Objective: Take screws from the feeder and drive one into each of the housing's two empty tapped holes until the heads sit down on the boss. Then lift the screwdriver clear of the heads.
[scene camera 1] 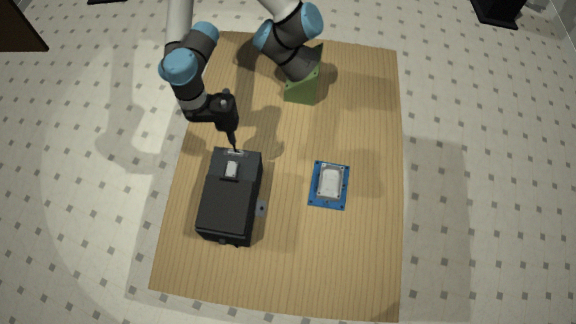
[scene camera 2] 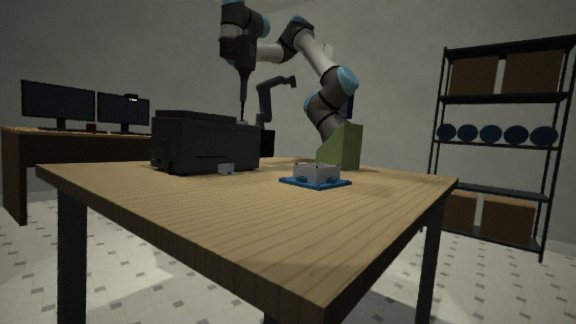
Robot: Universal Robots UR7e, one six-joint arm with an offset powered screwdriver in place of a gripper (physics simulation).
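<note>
The black screw feeder point(scene camera 1: 225, 205) point(scene camera 2: 200, 142) stands on the left of the table, with a small light pick-up strip at its far end. My screwdriver point(scene camera 1: 236, 149) point(scene camera 2: 242, 118) points down, with its bit tip at that strip. The tip looks to be at or just above the strip; whether a screw is on the bit is too small to tell. The light grey housing point(scene camera 1: 330, 182) point(scene camera 2: 316, 173) sits open side up on the blue fixture plate point(scene camera 1: 334, 206) point(scene camera 2: 320, 187), to the right of the feeder. Small dark spots show at its corners; holes and screw heads cannot be told apart.
The green wedge-shaped arm base point(scene camera 1: 301, 91) point(scene camera 2: 350, 147) stands at the back of the wooden table point(scene camera 1: 360, 260) point(scene camera 2: 240, 215). A small grey bracket point(scene camera 1: 261, 208) point(scene camera 2: 226, 169) sticks out from the feeder's side. Behind are a dark shelf rack point(scene camera 2: 510, 98) and a desk with monitors point(scene camera 2: 57, 102).
</note>
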